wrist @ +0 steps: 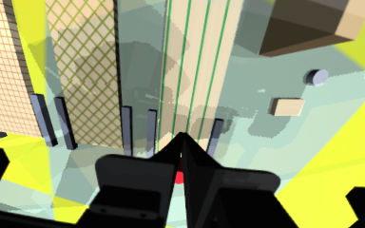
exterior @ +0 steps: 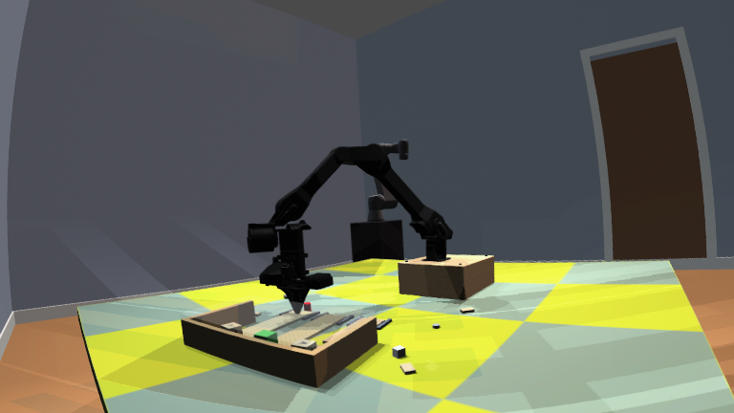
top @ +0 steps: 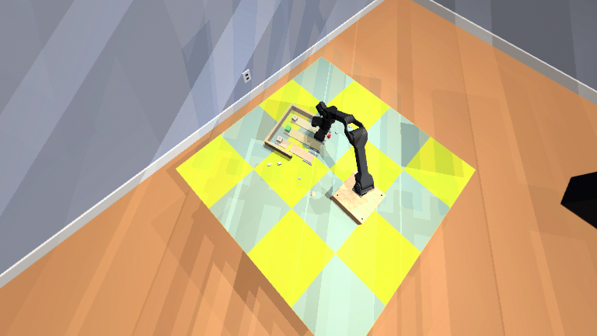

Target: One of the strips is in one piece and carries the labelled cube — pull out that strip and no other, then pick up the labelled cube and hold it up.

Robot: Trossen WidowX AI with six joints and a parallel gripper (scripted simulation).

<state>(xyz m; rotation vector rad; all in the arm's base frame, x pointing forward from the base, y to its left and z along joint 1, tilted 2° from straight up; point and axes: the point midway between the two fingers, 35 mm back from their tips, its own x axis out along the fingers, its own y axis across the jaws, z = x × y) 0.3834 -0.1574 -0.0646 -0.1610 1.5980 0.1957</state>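
My gripper tip is 40 mm past the small red block, 10 mm to the left of it and 10 mm below it. From my gripper tip the other things lie so: cube 340 mm to the left, 60 mm ahead.
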